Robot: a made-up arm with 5 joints.
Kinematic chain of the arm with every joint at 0, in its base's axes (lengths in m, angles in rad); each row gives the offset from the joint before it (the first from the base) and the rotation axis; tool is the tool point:
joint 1: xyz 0 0 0.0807 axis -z
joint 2: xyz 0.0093 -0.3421 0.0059 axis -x
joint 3: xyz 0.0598 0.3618 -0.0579 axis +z
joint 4: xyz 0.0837 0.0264 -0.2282 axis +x
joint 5: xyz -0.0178 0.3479 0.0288 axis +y
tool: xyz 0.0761 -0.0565 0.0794
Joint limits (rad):
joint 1: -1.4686..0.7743
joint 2: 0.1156..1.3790
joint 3: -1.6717..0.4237
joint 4: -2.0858..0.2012
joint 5: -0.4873..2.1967
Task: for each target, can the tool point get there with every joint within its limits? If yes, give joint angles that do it. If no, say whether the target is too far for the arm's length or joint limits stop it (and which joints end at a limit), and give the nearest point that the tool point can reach.
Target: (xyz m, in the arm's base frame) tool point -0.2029 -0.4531 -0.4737
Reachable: yes | joints 0.4884 0.5866 -1.1873 -1.8845 1.4649
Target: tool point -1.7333 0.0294 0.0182
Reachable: no: too far | nearest point -0.6364 -0.4837 -0.2636 | short by 1.243 m
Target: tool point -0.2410 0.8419 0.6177
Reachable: no: joint limits stop it (at a limit: joint 1, joint 2, joint 4, joint 5) | nearest point -0.0613 0.3634 -0.0611 | short by 0.850 m
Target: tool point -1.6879 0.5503 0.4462
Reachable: no: too far | nearest point -0.3100 0.1615 -0.1264 | short by 1.542 m
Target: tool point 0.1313 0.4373 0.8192
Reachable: no: joint limits stop it (at a limit: joint 1, joint 2, joint 3, joint 4, joint 5) | nearest point 0.1515 0.3293 -0.0362 | short by 0.862 m
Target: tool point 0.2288 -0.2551 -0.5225
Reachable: yes | joints -0.4579 0.2952 -1.3862 -1.8509 0.6381
